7 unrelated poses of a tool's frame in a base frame.
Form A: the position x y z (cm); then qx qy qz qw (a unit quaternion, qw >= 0).
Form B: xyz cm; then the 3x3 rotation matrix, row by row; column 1 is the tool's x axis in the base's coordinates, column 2 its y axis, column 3 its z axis. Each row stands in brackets. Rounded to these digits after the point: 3 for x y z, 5 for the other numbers.
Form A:
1: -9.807 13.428 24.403 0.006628 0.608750 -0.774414 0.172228
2: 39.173 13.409 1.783 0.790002 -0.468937 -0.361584 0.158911
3: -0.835 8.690 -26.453 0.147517 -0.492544 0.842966 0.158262
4: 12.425 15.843 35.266 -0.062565 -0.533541 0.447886 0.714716
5: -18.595 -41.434 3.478 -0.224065 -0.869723 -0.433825 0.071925
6: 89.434 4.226 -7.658 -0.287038 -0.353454 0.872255 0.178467
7: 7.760 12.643 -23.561 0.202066 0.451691 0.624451 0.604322
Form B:
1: [-9.807 13.428 24.403], [[-0.94059 0.27482 0.19942], [-0.25868 -0.19952 -0.94513], [-0.21995 -0.94057 0.25876]]
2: [39.173 13.409 1.783], [[0.29871 -0.62600 -0.72034], [-0.85584 -0.50969 0.08804], [-0.42227 0.59020 -0.68801]]
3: [-0.835 8.690 -26.453], [[-0.90638 -0.41214 0.09280], [0.12150 -0.46471 -0.87709], [0.40461 -0.78370 0.47128]]
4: [12.425 15.843 35.266], [[0.02947 -0.57346 -0.81870], [0.70698 0.59097 -0.38850], [0.70662 -0.56736 0.42284]]
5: [-18.595 -41.434 3.478], [[-0.88924 0.45215 0.06930], [0.32734 0.52318 0.78685], [0.31952 0.72238 -0.61325]]
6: [89.434 4.226 -7.658], [[-0.77152 -0.10843 -0.62690], [0.51425 -0.68644 -0.51415], [-0.37458 -0.71906 0.58536]]
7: [7.760 12.643 -23.561], [[-0.18793 -0.57220 0.79829], [0.93728 0.13846 0.31989], [-0.29357 0.80834 0.51029]]
